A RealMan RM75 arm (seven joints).
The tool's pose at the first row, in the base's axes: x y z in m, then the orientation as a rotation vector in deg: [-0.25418, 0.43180, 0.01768, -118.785, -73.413, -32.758]
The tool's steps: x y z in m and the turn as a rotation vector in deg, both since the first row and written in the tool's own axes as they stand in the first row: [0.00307, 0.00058, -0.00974, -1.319, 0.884, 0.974]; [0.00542, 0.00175, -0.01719, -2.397, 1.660, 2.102]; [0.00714, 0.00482, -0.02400, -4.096, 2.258, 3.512]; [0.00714, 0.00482, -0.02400, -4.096, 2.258, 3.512]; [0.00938, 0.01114, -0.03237, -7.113, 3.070, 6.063]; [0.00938, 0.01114, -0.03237, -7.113, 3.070, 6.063]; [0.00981, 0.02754, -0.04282, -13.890, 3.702, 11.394]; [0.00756, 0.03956, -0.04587, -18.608, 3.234, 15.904]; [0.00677, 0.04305, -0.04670, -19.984, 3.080, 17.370]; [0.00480, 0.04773, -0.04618, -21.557, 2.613, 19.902]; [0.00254, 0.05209, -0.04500, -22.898, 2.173, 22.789]
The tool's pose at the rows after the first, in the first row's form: [-0.25268, 0.42668, 0.02641, -119.893, -71.775, -34.171]; [-0.25088, 0.42252, 0.03288, -120.923, -70.020, -35.226]; [-0.24761, 0.41779, 0.03795, -122.672, -67.987, -36.447]; [-0.24761, 0.41779, 0.03795, -122.672, -67.987, -36.447]; [-0.24125, 0.41121, 0.04354, -125.873, -64.377, -38.345]; [-0.24125, 0.41121, 0.04354, -125.873, -64.377, -38.345]; [-0.22668, 0.39870, 0.04660, -133.295, -56.986, -41.607]; [-0.21694, 0.39116, 0.04391, -139.143, -51.054, -42.548]; [-0.21417, 0.38893, 0.04300, -140.878, -49.089, -42.714]; [-0.21079, 0.38651, 0.04004, -143.332, -45.920, -42.162]; [-0.20780, 0.38448, 0.03651, -145.647, -42.295, -41.245]
